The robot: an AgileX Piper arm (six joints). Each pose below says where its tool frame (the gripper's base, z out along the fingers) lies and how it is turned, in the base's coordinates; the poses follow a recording.
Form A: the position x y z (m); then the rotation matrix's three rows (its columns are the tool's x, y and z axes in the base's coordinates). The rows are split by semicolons.
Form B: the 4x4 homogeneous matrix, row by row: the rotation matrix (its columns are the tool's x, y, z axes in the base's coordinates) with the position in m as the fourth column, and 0 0 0 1 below. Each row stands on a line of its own. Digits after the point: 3 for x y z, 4 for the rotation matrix.
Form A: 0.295, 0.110, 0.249; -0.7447, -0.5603, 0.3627; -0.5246, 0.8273, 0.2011; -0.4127, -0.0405, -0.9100
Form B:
-0.7447, -0.5603, 0.3627, 0.295
-0.5246, 0.8273, 0.2011, 0.110
-0.4127, -0.0405, -0.9100, 0.249
0, 0, 0, 1

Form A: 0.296, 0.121, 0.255; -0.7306, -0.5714, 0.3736; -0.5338, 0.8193, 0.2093; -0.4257, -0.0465, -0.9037
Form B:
-0.7306, -0.5714, 0.3736, 0.296
-0.5338, 0.8193, 0.2093, 0.121
-0.4257, -0.0465, -0.9037, 0.255
0, 0, 0, 1

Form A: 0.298, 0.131, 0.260; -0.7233, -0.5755, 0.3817; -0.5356, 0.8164, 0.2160; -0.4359, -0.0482, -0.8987
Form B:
-0.7233, -0.5755, 0.3817, 0.298
-0.5356, 0.8164, 0.2160, 0.131
-0.4359, -0.0482, -0.8987, 0.260
0, 0, 0, 1

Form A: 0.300, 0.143, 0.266; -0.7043, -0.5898, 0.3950; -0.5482, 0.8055, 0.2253; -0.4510, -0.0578, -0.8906
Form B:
-0.7043, -0.5898, 0.3950, 0.300
-0.5482, 0.8055, 0.2253, 0.143
-0.4510, -0.0578, -0.8906, 0.266
0, 0, 0, 1

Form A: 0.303, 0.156, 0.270; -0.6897, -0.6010, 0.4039; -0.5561, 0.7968, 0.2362; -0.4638, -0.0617, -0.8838
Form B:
-0.6897, -0.6010, 0.4039, 0.303
-0.5561, 0.7968, 0.2362, 0.156
-0.4638, -0.0617, -0.8838, 0.270
0, 0, 0, 1

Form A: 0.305, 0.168, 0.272; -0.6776, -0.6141, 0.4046; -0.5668, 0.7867, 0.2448; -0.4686, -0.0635, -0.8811
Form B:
-0.6776, -0.6141, 0.4046, 0.305
-0.5668, 0.7867, 0.2448, 0.168
-0.4686, -0.0635, -0.8811, 0.272
0, 0, 0, 1

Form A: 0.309, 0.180, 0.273; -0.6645, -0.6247, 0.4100; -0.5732, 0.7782, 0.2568; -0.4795, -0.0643, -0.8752
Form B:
-0.6645, -0.6247, 0.4100, 0.309
-0.5732, 0.7782, 0.2568, 0.180
-0.4795, -0.0643, -0.8752, 0.273
0, 0, 0, 1

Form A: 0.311, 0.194, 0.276; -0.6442, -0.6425, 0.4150; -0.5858, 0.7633, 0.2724; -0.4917, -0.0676, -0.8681
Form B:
-0.6442, -0.6425, 0.4150, 0.311
-0.5858, 0.7633, 0.2724, 0.194
-0.4917, -0.0676, -0.8681, 0.276
0, 0, 0, 1

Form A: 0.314, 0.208, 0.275; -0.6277, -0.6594, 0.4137; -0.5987, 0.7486, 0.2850; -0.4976, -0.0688, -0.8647
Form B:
-0.6277, -0.6594, 0.4137, 0.314
-0.5987, 0.7486, 0.2850, 0.208
-0.4976, -0.0688, -0.8647, 0.275
0, 0, 0, 1

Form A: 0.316, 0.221, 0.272; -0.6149, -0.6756, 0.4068; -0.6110, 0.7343, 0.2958; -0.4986, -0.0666, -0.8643
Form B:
-0.6149, -0.6756, 0.4068, 0.316
-0.6110, 0.7343, 0.2958, 0.221
-0.4986, -0.0666, -0.8643, 0.272
0, 0, 0, 1

